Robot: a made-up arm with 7 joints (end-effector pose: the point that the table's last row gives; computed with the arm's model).
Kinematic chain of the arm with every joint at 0, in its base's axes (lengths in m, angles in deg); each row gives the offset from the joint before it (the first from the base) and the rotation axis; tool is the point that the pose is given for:
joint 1: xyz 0 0 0.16 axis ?
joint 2: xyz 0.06 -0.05 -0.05 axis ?
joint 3: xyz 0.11 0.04 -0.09 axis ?
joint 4: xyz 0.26 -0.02 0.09 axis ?
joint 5: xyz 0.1 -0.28 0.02 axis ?
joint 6: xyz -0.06 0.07 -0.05 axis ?
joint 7: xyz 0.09 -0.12 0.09 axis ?
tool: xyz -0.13 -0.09 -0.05
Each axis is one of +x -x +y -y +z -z.
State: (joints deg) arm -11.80 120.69 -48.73 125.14 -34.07 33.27 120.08
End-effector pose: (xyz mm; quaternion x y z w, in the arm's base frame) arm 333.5 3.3 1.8 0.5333 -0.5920 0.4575 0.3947
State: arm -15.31 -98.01 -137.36 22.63 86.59 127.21 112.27
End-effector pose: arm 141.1 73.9 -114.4 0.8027 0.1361 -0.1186 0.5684
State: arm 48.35 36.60 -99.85 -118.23 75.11 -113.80 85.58
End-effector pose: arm -27.3 261.1 -19.1 0.4298 0.4512 0.5981 0.5039
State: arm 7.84 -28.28 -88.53 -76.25 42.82 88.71 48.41
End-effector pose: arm 204.2 -150.8 459.7 0.2082 -0.6789 0.1358 0.6908
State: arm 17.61 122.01 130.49 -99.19 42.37 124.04 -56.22
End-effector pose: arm -23.9 -277.4 -516.0 -0.6994 -0.6686 -0.2014 0.1528
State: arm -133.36 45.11 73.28 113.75 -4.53 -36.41 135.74
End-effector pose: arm 43.9 216.5 -52.9 0.3646 0.0564 -0.1468 0.9178
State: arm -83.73 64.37 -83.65 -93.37 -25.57 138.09 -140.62
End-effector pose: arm -135.1 -262.9 101.1 0.8777 0.2251 -0.1733 0.3860
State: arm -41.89 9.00 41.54 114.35 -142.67 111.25 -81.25
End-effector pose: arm 202.5 332.7 113.3 -0.7891 0.1792 -0.5641 0.1643
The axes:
joint 1: -x
joint 2: -z
joint 3: +y
joint 4: -z
joint 5: +x
joint 6: -z
joint 7: -y

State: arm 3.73 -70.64 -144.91 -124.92 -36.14 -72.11 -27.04
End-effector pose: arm -380.0 -205.4 95.3 0.8082 0.5221 0.2657 0.0599
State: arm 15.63 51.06 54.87 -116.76 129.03 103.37 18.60
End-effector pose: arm 500.2 -672.9 -180.5 0.1751 0.9518 0.0128 0.2516
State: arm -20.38 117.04 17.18 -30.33 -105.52 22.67 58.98
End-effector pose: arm -450.9 -451.7 -12.5 -0.6233 0.1910 -0.0946 0.7524
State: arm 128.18 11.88 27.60 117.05 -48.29 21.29 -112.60
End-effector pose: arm 354.3 141.2 75.3 0.4132 -0.5515 -0.6765 0.2597
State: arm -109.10 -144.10 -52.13 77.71 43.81 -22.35 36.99
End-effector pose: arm 64.9 105.6 372.5 -0.8863 0.1759 -0.1738 0.3914
